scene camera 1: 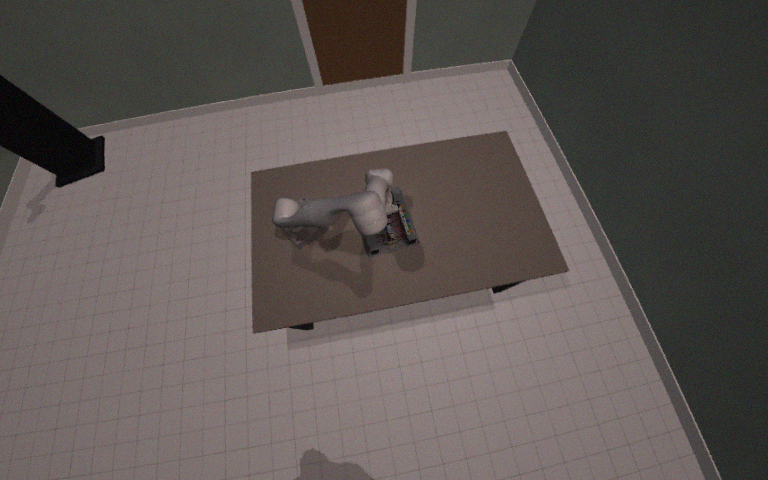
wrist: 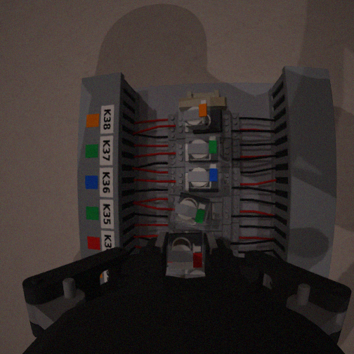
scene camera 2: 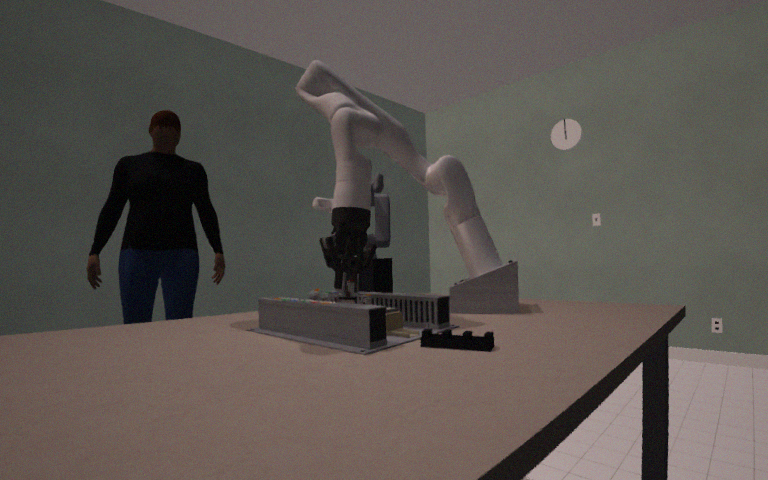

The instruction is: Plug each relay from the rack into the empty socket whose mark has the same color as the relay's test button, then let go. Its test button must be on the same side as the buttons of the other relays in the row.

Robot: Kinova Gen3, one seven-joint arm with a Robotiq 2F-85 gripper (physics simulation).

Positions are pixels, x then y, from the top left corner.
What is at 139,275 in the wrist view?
The gripper.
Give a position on a black rack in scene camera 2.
446,340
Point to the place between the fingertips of the gripper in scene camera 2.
346,292
